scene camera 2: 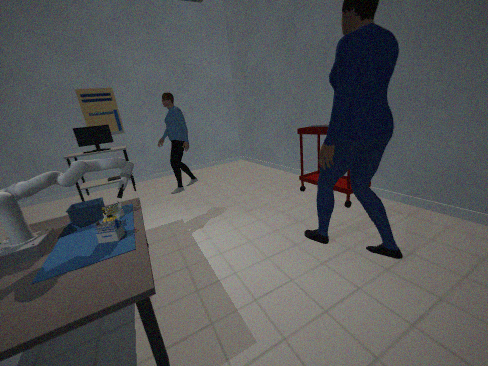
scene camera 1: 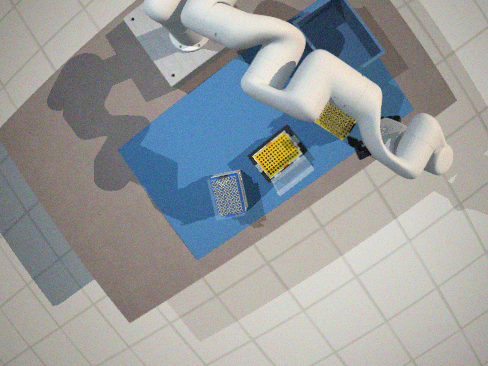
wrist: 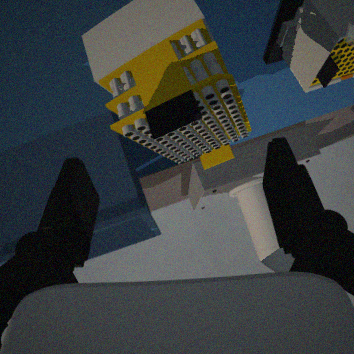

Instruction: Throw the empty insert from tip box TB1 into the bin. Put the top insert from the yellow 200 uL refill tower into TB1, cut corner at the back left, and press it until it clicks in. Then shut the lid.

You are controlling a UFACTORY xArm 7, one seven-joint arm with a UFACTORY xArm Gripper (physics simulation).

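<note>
The yellow refill tower (scene camera 1: 336, 121) (wrist: 142, 87) stands on the blue mat with several stacked inserts; the arm partly covers it in scene camera 1. Tip box TB1 (scene camera 1: 255, 159) (wrist: 306, 65) stands beside it, with a yellow insert (scene camera 1: 278, 154) (wrist: 344, 59) showing dark holes inside and its clear lid (scene camera 1: 294, 176) folded open. My gripper (scene camera 1: 374, 134) (scene camera 2: 120, 193) (wrist: 175, 169) is open and empty, above and to the side of the tower, apart from it. The blue bin (scene camera 1: 374, 56) (scene camera 2: 86, 212) (wrist: 65, 145) stands behind; most of its inside is hidden.
A blue-rimmed box of grey-white tips (scene camera 1: 228, 195) (scene camera 2: 110, 235) stands on the blue mat (scene camera 1: 200, 120) on the far side of TB1 from the tower. The arm's base plate (scene camera 1: 172, 62) is at the table's back. Two people (scene camera 2: 362, 90) (scene camera 2: 175, 125) and a red cart (scene camera 2: 301, 155) are away from the table.
</note>
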